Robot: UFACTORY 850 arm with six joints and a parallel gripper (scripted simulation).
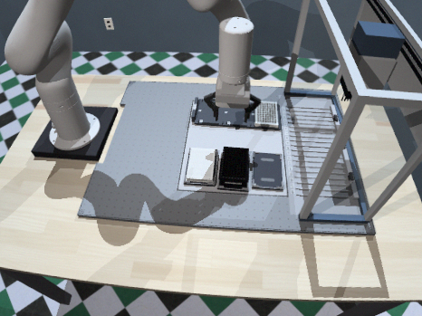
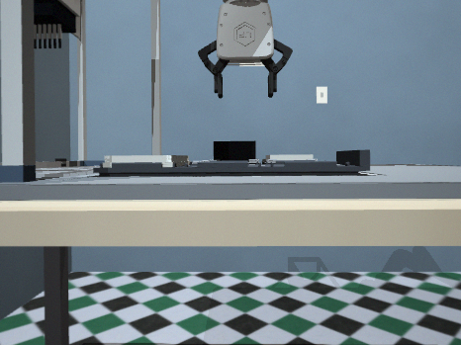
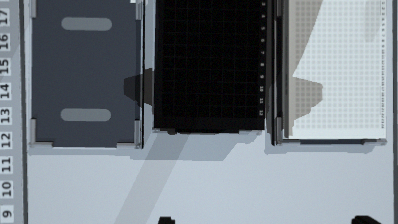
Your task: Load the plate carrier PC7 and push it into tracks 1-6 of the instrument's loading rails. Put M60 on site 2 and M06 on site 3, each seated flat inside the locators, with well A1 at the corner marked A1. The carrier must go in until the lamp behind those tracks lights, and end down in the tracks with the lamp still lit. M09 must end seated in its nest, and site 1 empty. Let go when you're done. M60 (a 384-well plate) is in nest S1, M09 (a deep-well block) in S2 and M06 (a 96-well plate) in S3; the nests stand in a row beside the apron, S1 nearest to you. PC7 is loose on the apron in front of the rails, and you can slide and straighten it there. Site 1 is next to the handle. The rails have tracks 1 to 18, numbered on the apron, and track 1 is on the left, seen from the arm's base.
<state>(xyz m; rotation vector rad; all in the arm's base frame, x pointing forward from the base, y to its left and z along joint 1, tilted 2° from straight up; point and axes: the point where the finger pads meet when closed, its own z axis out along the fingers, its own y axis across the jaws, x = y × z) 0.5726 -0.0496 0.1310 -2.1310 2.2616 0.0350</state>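
My hand is 14 cm above the nest S1, 10 cm to the left of it and 9 cm past it. From my hand the other things lie so: carrier PC7 (15 cm to the left, 12 cm below, 3 cm ahead); nest S3 (14 cm below, 12 cm ahead, 11 cm to the right); plate (14 cm to the left, 14 cm ahead, 12 cm below).
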